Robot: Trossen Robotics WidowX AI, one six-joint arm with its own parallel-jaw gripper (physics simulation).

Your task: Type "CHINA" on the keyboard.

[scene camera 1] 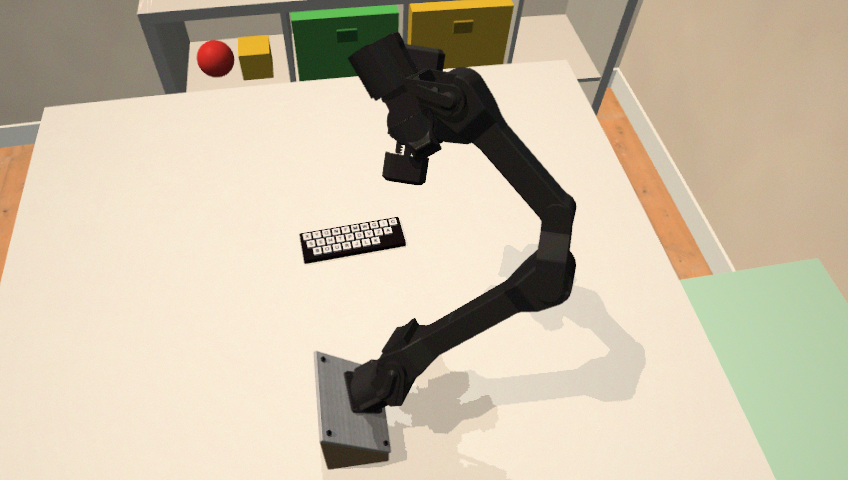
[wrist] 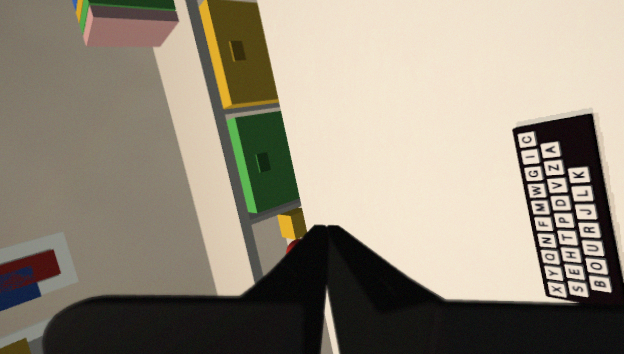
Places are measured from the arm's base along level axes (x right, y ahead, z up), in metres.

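Where they show: gripper, fingertip midpoint: (wrist: 325,237); arm's base, origin of the base link: (scene camera 1: 362,392).
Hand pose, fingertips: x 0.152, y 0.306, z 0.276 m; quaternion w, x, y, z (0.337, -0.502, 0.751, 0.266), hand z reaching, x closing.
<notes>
Things, the pixels of their centre, and the offset from my fingertips. "*": a spot on its surface instead. Level surfaces: height alone.
- black keyboard, surface spot: (wrist: 570,131) (scene camera 1: 397,237) * dx -0.015, dy +0.023, dz -0.346 m
- C key, body centre: (wrist: 527,139) dx -0.016, dy +0.059, dz -0.343 m
- I key, body centre: (wrist: 530,156) dx -0.035, dy +0.060, dz -0.343 m
- N key, body centre: (wrist: 547,239) dx -0.131, dy +0.060, dz -0.343 m
- H key, body centre: (wrist: 571,254) dx -0.146, dy +0.041, dz -0.343 m
- white table, its level: dz -0.357 m
A black keyboard (scene camera 1: 392,242) (wrist: 570,131) with white keys in three rows lies on the table, in the middle in the scene view and at the right edge in the wrist view. In the wrist view, the C key (wrist: 527,139) and I key (wrist: 530,156) are at the top end of the left row, with the N key (wrist: 547,240) lower. The A key (wrist: 550,149) and H key (wrist: 571,255) are in the middle row. My gripper (scene camera 1: 404,168) (wrist: 325,237) is shut and empty, raised above the table beyond the keyboard's right end. The fingertips are unclear in the scene view.
The white table (scene camera 1: 178,178) holds the arm's metal base (scene camera 1: 342,410). Behind it stands a shelf unit (scene camera 1: 285,56) with a green bin (scene camera 1: 321,56) (wrist: 270,185), a yellow bin (scene camera 1: 493,35) (wrist: 250,80), a red ball (scene camera 1: 215,58) and a yellow block (scene camera 1: 255,59) (wrist: 291,225).
</notes>
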